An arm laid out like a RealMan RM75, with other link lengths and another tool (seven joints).
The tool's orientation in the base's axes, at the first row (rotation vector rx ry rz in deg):
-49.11, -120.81, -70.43
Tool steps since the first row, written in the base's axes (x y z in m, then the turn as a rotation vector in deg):
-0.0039, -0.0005, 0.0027, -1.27, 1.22, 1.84
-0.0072, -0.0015, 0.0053, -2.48, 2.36, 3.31
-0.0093, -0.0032, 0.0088, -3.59, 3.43, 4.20
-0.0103, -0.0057, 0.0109, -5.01, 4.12, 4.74
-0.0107, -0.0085, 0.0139, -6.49, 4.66, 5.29
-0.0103, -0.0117, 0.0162, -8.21, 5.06, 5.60
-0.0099, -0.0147, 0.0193, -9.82, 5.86, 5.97
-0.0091, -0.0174, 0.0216, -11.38, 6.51, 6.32
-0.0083, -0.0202, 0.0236, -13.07, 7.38, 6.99
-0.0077, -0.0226, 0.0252, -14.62, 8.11, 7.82
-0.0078, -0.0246, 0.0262, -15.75, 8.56, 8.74
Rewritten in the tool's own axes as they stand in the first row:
0.0043, -0.0017, -0.0011, 2.45, 0.51, 0.47
0.0081, -0.0031, -0.0026, 4.58, 0.83, 1.01
0.0116, -0.0034, -0.0054, 6.20, 0.88, 1.74
0.0131, -0.0040, -0.0084, 7.68, 0.37, 2.31
0.0148, -0.0037, -0.0121, 9.17, -0.23, 2.76
0.0154, -0.0034, -0.0160, 10.61, -1.20, 3.22
0.0166, -0.0025, -0.0201, 12.12, -1.91, 4.00
0.0171, -0.0017, -0.0236, 13.54, -2.64, 4.64
0.0173, -0.0011, -0.0271, 15.33, -3.22, 5.36
0.0175, -0.0007, -0.0300, 17.12, -3.65, 5.87
0.0178, -0.0010, -0.0322, 18.62, -3.83, 6.02

